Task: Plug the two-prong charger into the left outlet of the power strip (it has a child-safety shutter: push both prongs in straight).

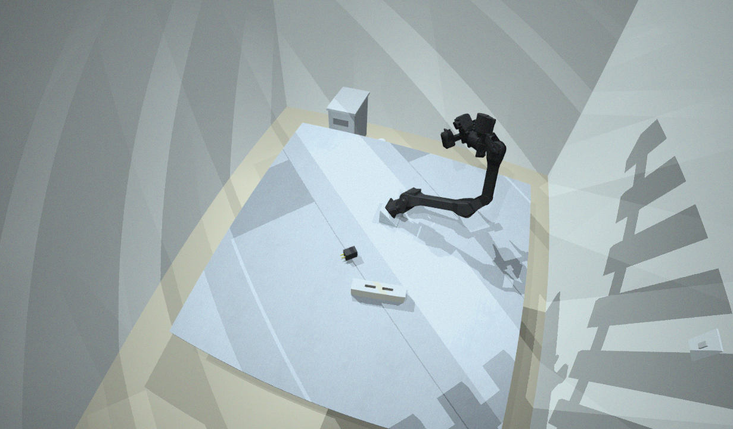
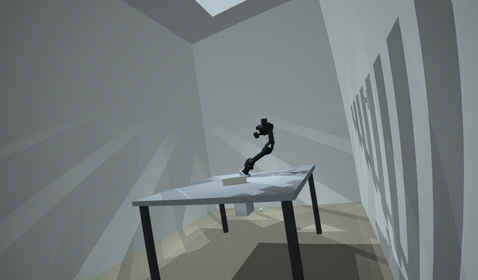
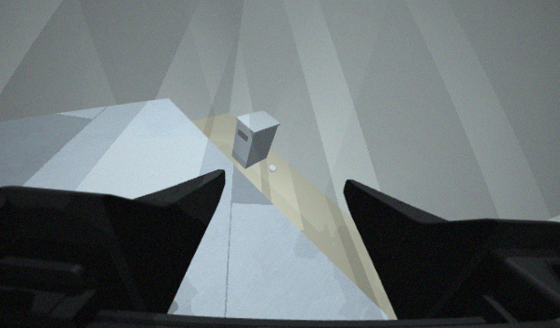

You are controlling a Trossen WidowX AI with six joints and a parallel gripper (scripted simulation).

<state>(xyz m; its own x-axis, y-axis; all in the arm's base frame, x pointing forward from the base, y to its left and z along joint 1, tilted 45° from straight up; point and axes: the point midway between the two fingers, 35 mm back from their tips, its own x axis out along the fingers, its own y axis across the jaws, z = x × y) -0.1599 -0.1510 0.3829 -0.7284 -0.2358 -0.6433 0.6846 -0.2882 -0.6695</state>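
Right now the black two-prong charger is 49 cm ahead of my gripper tip, 22 cm to the right of it and 38 cm below it.
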